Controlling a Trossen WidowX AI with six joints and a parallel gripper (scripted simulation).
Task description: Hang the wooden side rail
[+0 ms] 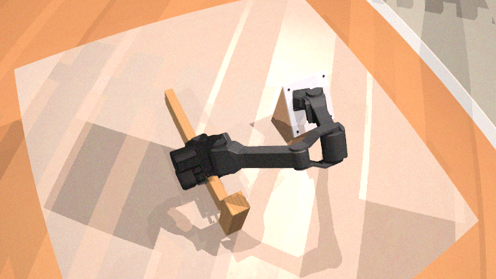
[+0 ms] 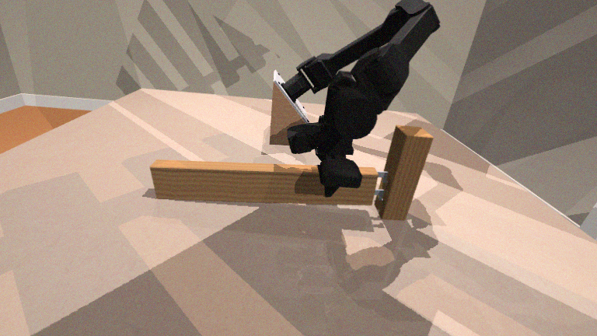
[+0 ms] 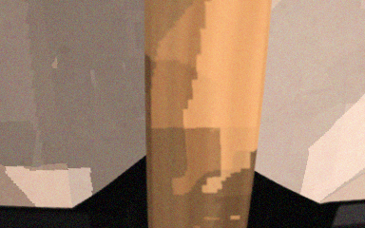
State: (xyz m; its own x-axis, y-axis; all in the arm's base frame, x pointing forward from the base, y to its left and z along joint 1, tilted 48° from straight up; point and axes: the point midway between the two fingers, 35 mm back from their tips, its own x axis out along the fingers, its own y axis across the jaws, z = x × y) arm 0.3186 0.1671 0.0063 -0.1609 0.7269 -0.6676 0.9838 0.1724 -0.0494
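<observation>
My gripper tip is now 10 mm past the headboard post, 130 mm to the right of it and 40 mm below it.
</observation>
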